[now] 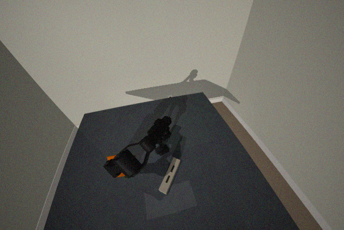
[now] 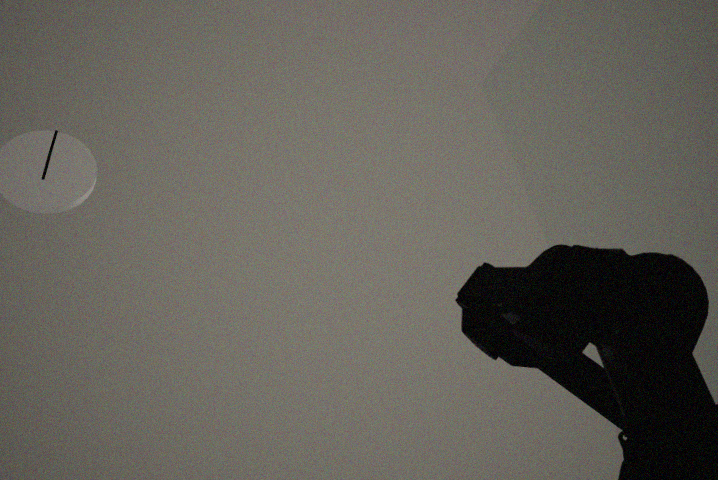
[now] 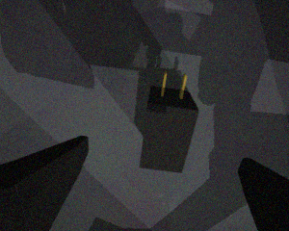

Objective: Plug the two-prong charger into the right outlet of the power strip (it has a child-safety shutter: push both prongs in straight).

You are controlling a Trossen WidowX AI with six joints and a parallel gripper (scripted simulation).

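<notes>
Now: gripper tip 20 mm short of the dark two-prong charger and 30 mm above it.
</notes>
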